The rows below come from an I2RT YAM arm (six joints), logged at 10 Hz.
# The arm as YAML. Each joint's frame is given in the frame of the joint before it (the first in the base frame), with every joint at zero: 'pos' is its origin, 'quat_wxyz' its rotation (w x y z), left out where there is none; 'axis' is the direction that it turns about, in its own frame. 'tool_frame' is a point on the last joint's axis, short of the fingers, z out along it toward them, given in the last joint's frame.
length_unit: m
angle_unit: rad
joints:
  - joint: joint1
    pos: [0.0, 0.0, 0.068]
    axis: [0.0, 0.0, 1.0]
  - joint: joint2
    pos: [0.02, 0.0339, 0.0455]
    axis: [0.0, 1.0, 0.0]
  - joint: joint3
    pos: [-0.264, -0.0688, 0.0]
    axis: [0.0, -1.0, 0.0]
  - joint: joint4
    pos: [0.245, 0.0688, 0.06]
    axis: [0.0, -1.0, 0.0]
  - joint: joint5
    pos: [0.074, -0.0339, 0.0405]
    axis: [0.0, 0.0, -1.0]
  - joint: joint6
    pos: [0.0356, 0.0, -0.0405]
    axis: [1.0, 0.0, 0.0]
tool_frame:
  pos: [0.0, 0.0, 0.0]
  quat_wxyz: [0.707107, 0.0, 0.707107, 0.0]
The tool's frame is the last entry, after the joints.
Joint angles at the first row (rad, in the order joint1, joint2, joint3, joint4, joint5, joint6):
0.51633 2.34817 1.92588 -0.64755 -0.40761 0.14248
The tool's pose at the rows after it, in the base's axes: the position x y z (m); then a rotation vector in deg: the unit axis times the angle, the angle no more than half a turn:
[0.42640, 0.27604, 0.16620, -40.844, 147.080, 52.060]
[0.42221, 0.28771, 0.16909, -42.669, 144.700, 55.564]
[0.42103, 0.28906, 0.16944, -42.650, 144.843, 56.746]
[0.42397, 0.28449, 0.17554, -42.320, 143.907, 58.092]
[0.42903, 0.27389, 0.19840, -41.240, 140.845, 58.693]
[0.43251, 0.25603, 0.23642, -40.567, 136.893, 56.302]
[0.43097, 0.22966, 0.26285, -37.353, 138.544, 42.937]
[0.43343, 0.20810, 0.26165, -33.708, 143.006, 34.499]
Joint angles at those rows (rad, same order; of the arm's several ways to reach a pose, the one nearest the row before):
0.53999 2.34818 1.92587 -0.60367 -0.51518 0.14517
0.56171 2.34779 1.92627 -0.56707 -0.55028 0.15697
0.56439 2.34741 1.92625 -0.56781 -0.56363 0.16460
0.55256 2.33863 1.93120 -0.56859 -0.58385 0.16421
0.52892 2.30009 1.94378 -0.57010 -0.59566 0.16347
0.49573 2.23680 1.97550 -0.60866 -0.57889 0.13638
0.45987 2.17271 1.99075 -0.71049 -0.42019 0.08335
0.42401 2.16203 1.99000 -0.78720 -0.32445 0.06428

